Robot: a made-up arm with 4 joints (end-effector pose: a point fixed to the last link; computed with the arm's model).
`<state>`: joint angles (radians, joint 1 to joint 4).
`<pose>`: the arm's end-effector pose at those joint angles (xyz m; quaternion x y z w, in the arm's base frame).
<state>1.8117 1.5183 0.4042 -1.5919</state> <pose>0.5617 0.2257 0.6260 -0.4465 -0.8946 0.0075 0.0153</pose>
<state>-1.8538 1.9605 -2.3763 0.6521</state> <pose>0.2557 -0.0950 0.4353 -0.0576 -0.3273 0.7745 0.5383</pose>
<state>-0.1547 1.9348 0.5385 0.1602</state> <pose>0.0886 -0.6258 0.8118 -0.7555 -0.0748 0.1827 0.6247</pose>
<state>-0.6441 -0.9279 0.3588 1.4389</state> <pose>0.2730 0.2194 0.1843 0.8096 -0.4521 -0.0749 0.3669</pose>
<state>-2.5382 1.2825 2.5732 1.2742</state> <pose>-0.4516 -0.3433 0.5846 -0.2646 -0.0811 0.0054 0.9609</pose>
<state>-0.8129 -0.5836 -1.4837 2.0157</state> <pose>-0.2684 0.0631 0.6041 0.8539 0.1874 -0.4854 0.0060</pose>
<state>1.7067 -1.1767 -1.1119 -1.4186</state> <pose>0.1292 -0.2475 0.3883 -0.1746 0.0164 0.9694 0.1715</pose>
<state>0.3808 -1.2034 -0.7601 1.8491</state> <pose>-0.2877 -0.0019 0.4430 0.8444 0.5210 -0.1077 0.0629</pose>
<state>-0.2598 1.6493 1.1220 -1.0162</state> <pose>0.2483 -0.6281 0.6930 -0.8814 -0.3947 0.1384 0.2194</pose>
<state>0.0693 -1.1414 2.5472 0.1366</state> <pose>0.5996 -0.2099 0.5063 0.2036 -0.8315 -0.4520 0.2509</pose>
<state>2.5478 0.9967 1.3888 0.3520</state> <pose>-0.1896 0.6859 0.3730 -0.4068 0.3790 -0.8139 0.1689</pose>
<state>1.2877 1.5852 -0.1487 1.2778</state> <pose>0.5014 -0.2785 0.5551 -0.1283 -0.0834 0.5327 0.8323</pose>
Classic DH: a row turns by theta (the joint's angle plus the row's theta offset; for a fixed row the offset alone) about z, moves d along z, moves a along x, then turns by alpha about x. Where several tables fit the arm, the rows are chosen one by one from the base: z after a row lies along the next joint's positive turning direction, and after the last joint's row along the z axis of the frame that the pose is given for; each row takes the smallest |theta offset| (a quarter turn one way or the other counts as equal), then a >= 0, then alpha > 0; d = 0 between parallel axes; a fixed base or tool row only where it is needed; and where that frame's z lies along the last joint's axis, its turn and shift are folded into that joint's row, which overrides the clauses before.
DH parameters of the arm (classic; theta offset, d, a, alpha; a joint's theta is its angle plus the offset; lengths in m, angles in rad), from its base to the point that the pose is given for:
joint 1: -1.5708 0.527 0.092 1.5708
joint 2: -1.5708 -0.156 0.095 -1.5708
joint 3: 0 0.069 0.371 -1.5708
joint 4: -1.5708 -0.225 0.024 1.5708
tool (fixed): 1.5708 -0.057 0 0

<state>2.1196 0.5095 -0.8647 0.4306</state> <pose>0.3801 -0.1419 0.3810 -0.3434 0.1515 0.6986 0.6092</pose>
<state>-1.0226 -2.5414 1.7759 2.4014</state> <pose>0.3299 -0.4309 0.7219 0.0369 0.8667 -0.1947 0.4578</pose>
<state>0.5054 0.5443 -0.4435 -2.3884</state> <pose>-0.0063 -0.3635 0.3333 -0.9726 -0.1139 0.1951 0.0547</pose>
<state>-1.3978 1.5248 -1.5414 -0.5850</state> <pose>-0.0240 0.2554 0.6528 -0.0781 0.8770 -0.4692 0.0680</pose>
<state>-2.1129 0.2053 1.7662 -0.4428</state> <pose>-0.5282 -0.3871 0.3197 -0.7674 -0.2015 -0.5689 0.2163</pose>
